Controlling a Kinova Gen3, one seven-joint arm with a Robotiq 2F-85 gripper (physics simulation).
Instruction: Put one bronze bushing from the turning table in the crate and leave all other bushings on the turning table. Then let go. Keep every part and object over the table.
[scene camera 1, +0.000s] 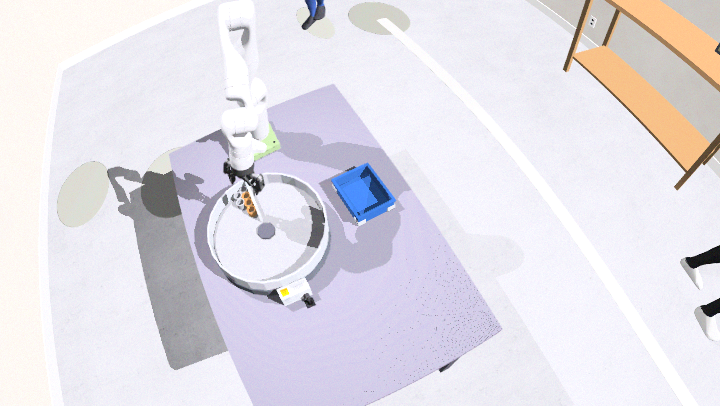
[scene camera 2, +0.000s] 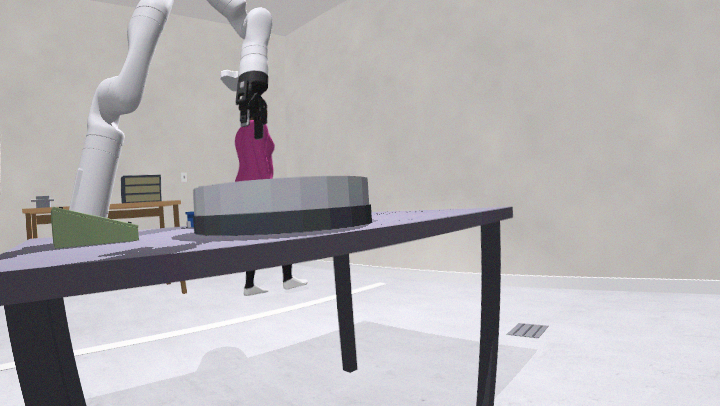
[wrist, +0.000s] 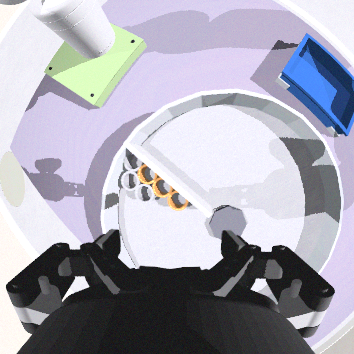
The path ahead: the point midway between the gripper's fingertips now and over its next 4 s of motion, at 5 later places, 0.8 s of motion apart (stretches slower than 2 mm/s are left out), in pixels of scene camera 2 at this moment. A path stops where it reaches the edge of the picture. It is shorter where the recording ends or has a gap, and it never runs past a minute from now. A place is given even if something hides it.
My gripper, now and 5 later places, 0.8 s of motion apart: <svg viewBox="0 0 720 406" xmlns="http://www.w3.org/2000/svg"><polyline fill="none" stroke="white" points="252,132 256,174 264,185 259,184 252,170 252,180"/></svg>
